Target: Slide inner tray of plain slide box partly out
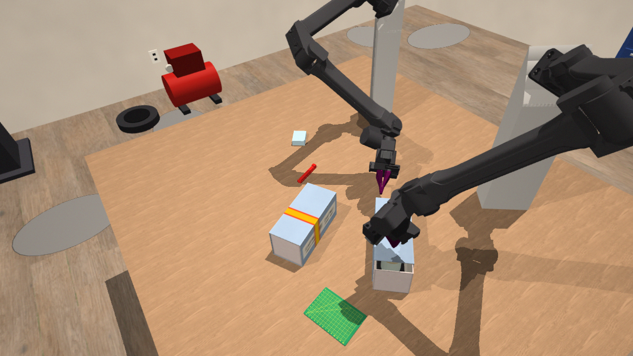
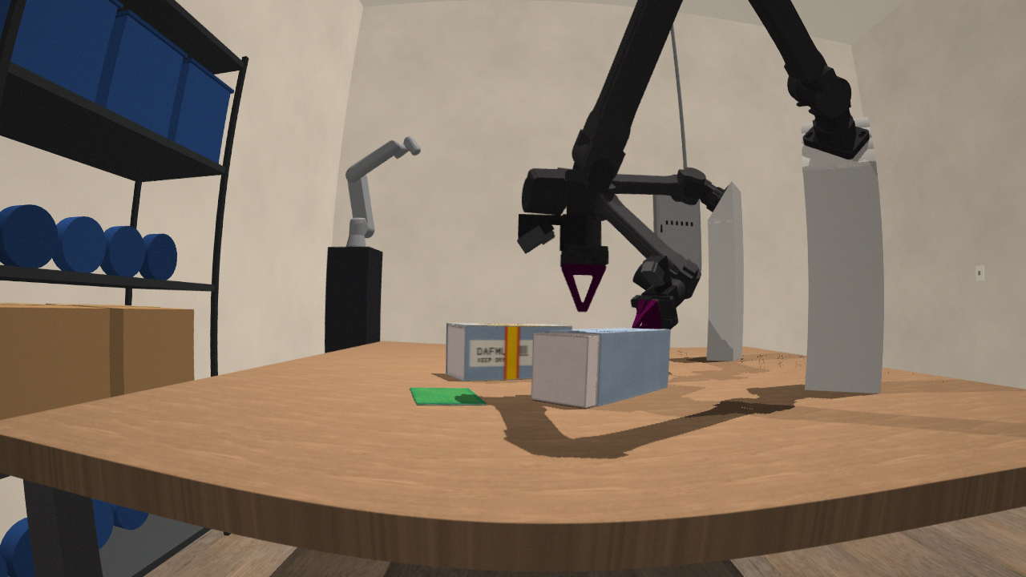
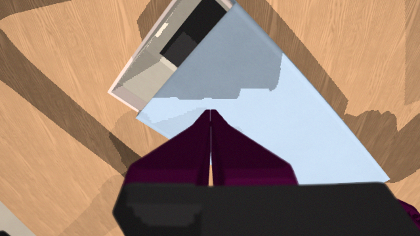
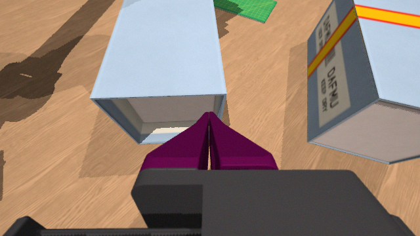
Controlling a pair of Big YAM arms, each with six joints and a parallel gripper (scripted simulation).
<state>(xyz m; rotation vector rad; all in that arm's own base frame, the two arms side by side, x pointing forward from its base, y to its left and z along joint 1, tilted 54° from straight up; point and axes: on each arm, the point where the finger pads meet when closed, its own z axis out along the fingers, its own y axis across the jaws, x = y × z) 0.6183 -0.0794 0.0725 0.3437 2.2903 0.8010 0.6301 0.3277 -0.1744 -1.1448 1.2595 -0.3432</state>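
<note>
Right now my right hand is 320 mm to the left of the red stick, 110 mm short of it and 100 mm above it. From my right hand the other things lie so: banded slide box 260 mm ahead, 70 mm to the right, 60 mm below; small pale block 530 mm to the right, 100 mm below, 10 mm ahead.
</note>
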